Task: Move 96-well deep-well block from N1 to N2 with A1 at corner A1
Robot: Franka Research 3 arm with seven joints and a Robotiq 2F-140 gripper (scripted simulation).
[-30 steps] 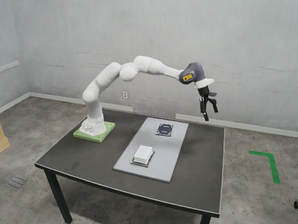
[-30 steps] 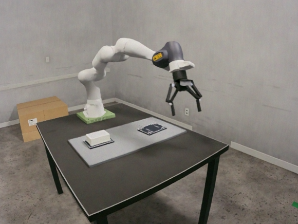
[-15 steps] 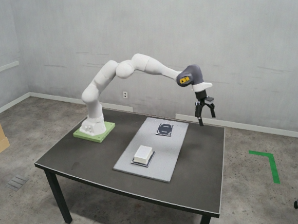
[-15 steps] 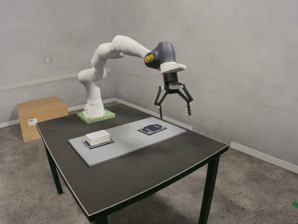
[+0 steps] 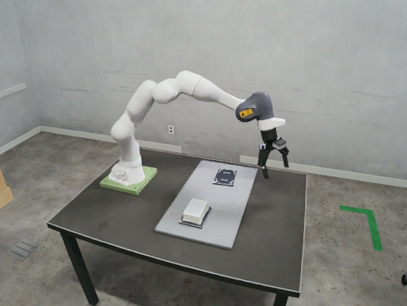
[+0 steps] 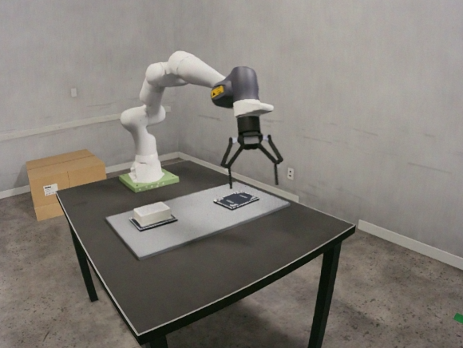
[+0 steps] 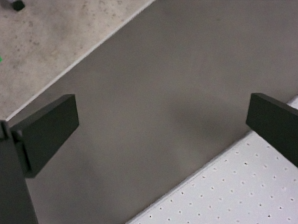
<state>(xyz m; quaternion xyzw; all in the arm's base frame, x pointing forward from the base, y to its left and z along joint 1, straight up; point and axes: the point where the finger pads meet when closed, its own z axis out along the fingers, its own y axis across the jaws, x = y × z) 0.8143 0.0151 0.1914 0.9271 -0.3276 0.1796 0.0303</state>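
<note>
My gripper is now 35 cm past the white 96-well deep-well block, 21 cm to the left of it and 17 cm above it. From my hand the other things lie so: plate nest N2: 29 cm behind, 17 cm to the left, 19 cm below; then plate nest N1: 35 cm behind, 21 cm to the right, 19 cm below.
</note>
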